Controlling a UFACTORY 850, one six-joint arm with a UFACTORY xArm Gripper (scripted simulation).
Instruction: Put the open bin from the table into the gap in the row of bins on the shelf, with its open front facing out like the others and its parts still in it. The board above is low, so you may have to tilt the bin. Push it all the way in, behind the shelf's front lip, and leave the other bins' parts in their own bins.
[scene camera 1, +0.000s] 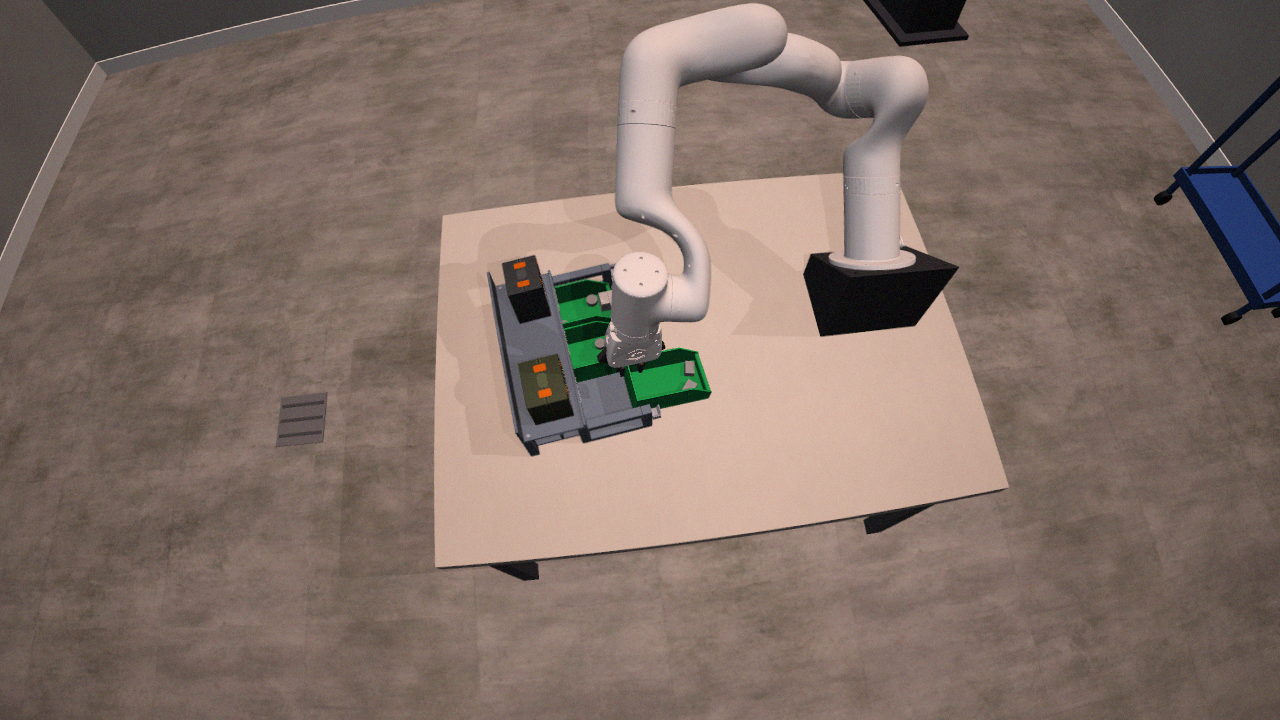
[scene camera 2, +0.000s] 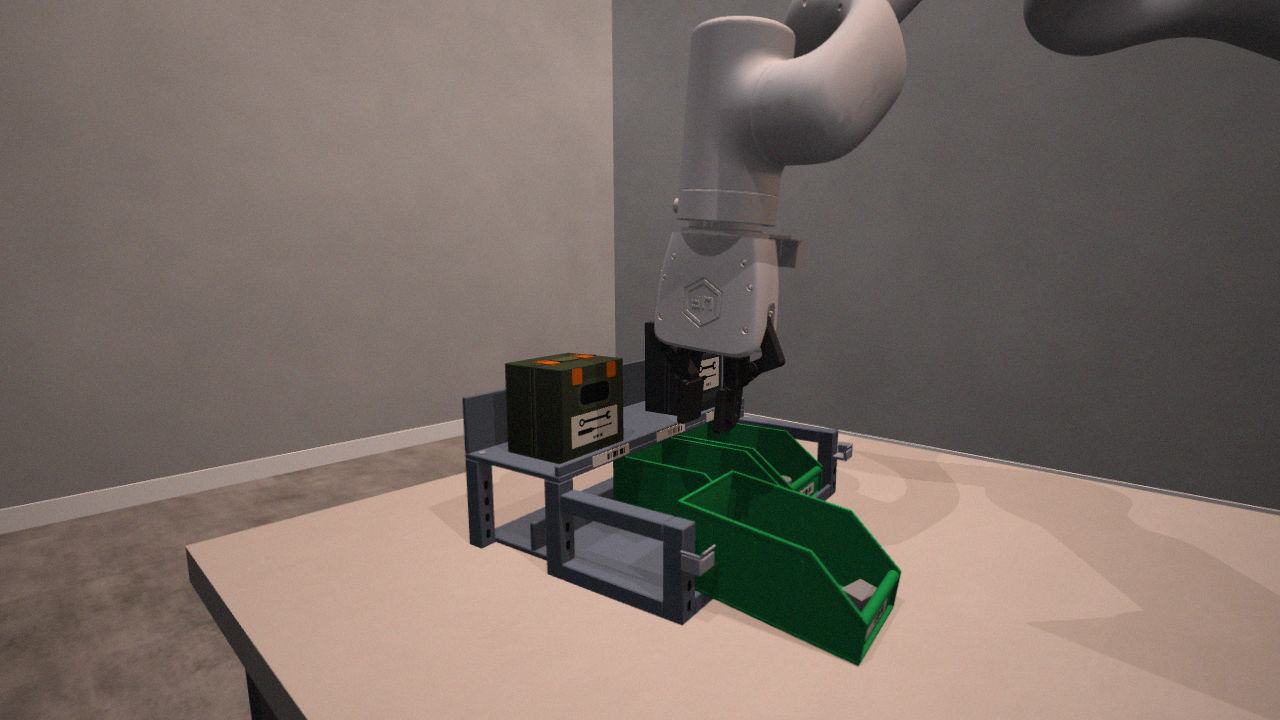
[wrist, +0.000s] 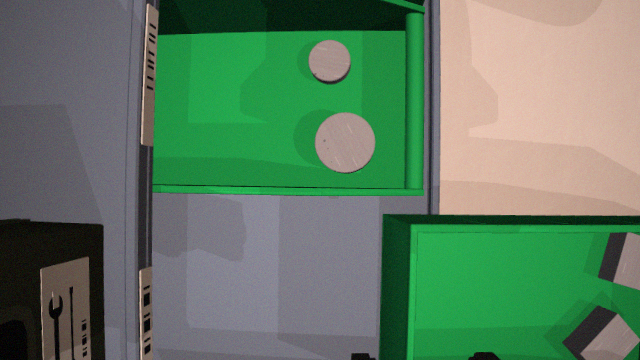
In view: my gripper (scene camera 2: 706, 425), a green open bin (scene camera 2: 784, 580) and a green open bin (scene camera 2: 655, 478).
My gripper also shows in scene camera 1 (scene camera 1: 629, 368).
